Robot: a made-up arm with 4 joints. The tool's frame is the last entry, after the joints. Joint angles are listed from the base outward. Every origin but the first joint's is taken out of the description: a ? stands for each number. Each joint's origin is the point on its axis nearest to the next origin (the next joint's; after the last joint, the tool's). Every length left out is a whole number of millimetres.
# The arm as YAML. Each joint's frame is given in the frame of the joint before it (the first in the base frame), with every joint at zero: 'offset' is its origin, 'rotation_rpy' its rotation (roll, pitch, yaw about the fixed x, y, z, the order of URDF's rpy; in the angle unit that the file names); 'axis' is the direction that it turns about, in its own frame. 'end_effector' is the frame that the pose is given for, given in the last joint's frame.
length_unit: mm
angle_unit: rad
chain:
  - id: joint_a
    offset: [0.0, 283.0, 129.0]
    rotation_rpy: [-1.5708, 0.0, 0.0]
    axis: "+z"
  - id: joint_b
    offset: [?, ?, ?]
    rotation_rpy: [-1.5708, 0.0, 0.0]
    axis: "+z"
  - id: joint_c
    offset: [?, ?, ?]
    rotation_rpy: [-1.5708, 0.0, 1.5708]
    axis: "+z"
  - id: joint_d
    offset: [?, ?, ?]
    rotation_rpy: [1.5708, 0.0, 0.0]
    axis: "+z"
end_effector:
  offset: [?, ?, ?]
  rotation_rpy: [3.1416, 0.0, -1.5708]
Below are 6 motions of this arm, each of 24 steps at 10 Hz.
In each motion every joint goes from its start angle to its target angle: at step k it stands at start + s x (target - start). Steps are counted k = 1, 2, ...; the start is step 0. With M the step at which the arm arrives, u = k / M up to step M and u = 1 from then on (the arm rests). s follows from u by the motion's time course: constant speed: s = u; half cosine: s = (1 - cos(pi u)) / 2; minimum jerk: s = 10 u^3 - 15 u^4 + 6 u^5.
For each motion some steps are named. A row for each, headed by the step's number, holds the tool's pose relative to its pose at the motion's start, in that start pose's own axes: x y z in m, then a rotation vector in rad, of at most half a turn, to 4 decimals.
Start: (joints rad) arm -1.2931 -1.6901 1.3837 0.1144
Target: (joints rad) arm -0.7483 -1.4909 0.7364 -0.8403
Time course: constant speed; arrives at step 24
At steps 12, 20, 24:
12: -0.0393 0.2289 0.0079 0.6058 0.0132 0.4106
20: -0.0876 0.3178 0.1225 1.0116 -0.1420 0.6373
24: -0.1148 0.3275 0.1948 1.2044 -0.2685 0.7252

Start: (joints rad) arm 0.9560 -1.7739 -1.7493 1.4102
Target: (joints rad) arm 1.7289 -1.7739 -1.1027 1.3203
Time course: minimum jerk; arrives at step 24
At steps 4, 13, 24:
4: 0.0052 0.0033 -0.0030 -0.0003 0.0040 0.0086
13: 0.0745 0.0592 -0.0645 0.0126 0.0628 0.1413
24: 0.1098 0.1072 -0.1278 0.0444 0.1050 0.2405

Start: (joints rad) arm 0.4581 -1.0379 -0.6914 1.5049
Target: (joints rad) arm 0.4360 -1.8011 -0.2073 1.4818
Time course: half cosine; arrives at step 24
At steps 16, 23, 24:
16: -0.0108 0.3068 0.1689 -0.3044 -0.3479 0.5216
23: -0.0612 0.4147 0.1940 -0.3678 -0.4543 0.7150
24: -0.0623 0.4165 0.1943 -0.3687 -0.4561 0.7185

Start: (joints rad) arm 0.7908 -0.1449 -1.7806 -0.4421
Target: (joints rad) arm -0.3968 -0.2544 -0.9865 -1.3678
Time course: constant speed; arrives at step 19
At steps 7, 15, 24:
7: -0.0260 0.2168 -0.0768 -0.2601 0.2666 0.7676
15: -0.2320 0.2927 -0.1713 -0.5800 0.5809 1.6396
24: -0.3315 0.2328 -0.1925 -0.7744 0.7503 2.0522

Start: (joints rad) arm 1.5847 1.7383 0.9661 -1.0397
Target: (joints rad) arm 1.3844 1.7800 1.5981 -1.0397
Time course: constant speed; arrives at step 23
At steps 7, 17, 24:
7: -0.0045 0.0012 -0.0269 -0.0530 0.1223 0.0030
17: -0.0176 0.0013 -0.0629 -0.1296 0.2967 0.0140
24: -0.0290 0.0005 -0.0826 -0.1765 0.4009 0.0243

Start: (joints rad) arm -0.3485 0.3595 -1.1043 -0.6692
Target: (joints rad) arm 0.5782 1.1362 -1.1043 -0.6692
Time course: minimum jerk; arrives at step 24
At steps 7, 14, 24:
7: -0.0264 -0.0314 0.0052 -0.0744 -0.0016 -0.1683
14: -0.1300 -0.0873 0.0417 -0.4090 0.0505 -0.6681
24: -0.1922 -0.0824 0.0804 -0.7105 0.1420 -0.9449

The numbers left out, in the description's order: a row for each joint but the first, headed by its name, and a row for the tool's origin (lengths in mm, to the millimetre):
joint_b: 68.0 74.0 0.0
joint_c: -122.0 82.0 0.0
joint_d: 87.0 -35.0 0.0
tool: 36.0 -376.0 0.0

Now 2 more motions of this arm.
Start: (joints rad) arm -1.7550 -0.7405 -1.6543 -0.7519
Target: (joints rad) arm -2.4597 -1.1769 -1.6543 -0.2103
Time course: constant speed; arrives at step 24
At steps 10, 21, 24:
10: 0.0266 -0.0336 -0.0535 -0.0571 0.2869 -0.0417
21: 0.0394 -0.0748 -0.0999 -0.2356 0.5900 -0.1198
24: 0.0412 -0.0868 -0.1070 -0.3051 0.6650 -0.1454

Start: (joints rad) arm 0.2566 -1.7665 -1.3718 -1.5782
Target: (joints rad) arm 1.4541 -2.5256 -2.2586 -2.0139
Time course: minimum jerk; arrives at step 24
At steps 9, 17, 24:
9: -0.0830 0.0423 0.1423 0.1629 -0.5716 0.2306
17: -0.4688 -0.0263 0.1930 0.4117 -1.7467 0.6992
24: -0.5580 -0.0794 0.1287 0.4811 -2.0460 0.8086

